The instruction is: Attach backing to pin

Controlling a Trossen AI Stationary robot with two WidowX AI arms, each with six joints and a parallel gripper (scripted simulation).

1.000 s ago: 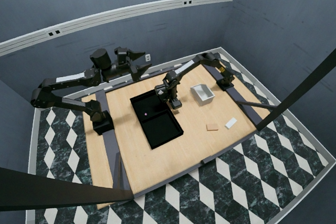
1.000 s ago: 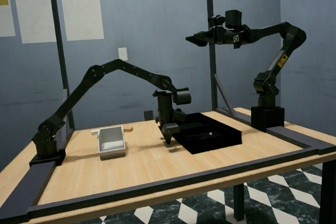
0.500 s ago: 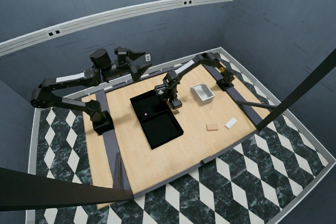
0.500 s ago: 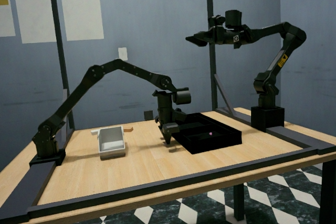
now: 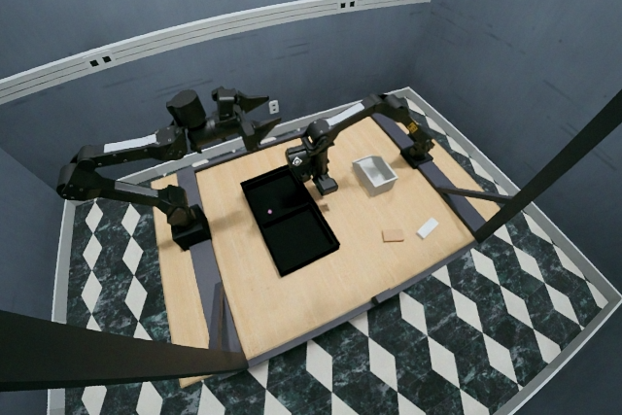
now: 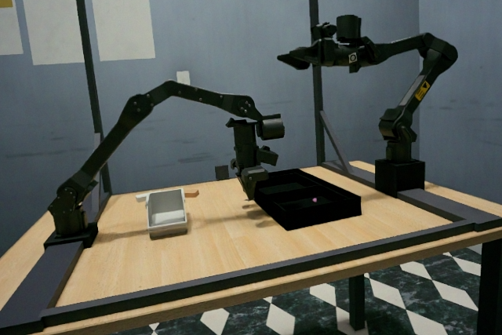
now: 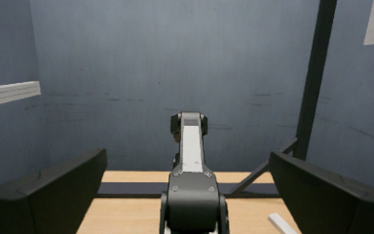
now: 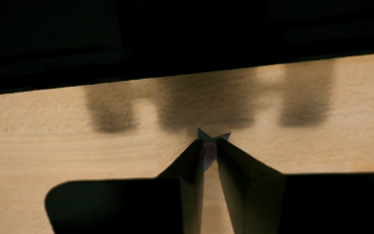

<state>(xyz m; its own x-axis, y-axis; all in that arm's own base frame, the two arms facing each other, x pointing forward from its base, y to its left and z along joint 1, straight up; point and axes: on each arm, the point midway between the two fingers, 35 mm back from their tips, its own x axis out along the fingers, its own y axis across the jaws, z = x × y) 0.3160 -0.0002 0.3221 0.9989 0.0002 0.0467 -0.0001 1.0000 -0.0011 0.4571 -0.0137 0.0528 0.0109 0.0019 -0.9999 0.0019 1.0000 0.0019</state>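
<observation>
Now: right hand 20 mm past the white bin, 220 mm to the left of it and 40 mm above it. The rest, counted from my right hand: tan block 270 mm behind, 160 mm to the right, 70 mm below; pink backing 10 mm behind, 190 mm to the left, 70 mm below; black tray 60 mm behind, 140 mm to the left, 60 mm below.
</observation>
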